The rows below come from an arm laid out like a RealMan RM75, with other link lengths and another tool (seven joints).
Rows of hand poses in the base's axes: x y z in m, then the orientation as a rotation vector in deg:
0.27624, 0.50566, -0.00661, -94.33, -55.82, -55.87
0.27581, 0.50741, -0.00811, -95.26, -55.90, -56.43
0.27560, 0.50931, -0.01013, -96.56, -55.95, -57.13
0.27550, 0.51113, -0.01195, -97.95, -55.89, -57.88
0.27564, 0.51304, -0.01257, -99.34, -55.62, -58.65
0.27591, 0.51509, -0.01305, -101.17, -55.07, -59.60
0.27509, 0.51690, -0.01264, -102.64, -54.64, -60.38
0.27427, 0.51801, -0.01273, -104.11, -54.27, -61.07
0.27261, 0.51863, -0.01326, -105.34, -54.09, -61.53
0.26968, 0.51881, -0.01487, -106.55, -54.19, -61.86
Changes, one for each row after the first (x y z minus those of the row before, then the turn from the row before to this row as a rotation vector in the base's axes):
-0.00043, 0.00175, -0.00150, -0.68, -0.31, -0.76
-0.00021, 0.00190, -0.00202, -0.92, -0.35, -1.04
-0.00010, 0.00182, -0.00182, -0.93, -0.33, -1.15
0.00014, 0.00191, -0.00062, -0.82, -0.24, -1.25
0.00027, 0.00205, -0.00048, -0.98, -0.19, -1.69
-0.00082, 0.00181, 0.00041, -0.80, -0.18, -1.36
-0.00082, 0.00111, -0.00009, -0.85, -0.15, -1.29
-0.00166, 0.00062, -0.00053, -0.79, -0.10, -0.96
-0.00293, 0.00018, -0.00161, -0.94, -0.14, -0.76

